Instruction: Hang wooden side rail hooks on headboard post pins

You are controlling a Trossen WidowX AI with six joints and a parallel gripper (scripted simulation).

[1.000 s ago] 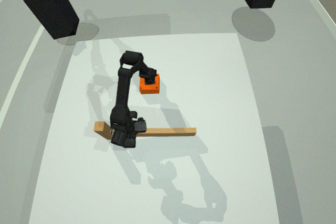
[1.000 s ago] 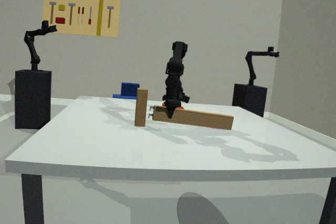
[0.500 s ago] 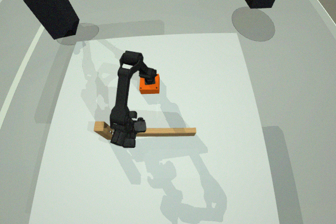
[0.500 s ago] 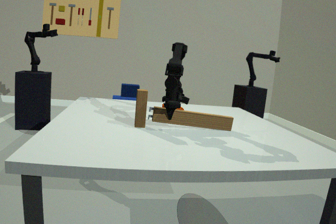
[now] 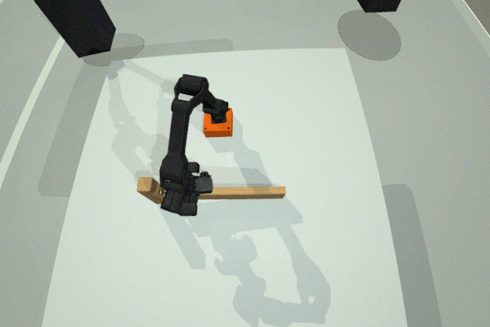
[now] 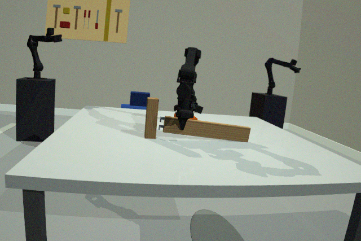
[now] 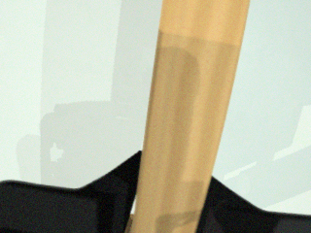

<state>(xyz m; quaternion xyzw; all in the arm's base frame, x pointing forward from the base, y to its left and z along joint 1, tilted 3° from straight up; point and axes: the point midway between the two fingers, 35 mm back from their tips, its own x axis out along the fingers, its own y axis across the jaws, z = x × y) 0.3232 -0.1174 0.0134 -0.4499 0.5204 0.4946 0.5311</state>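
My gripper tip is now 2 cm past the headboard post, 14 cm to the left of it and 4 cm below it.
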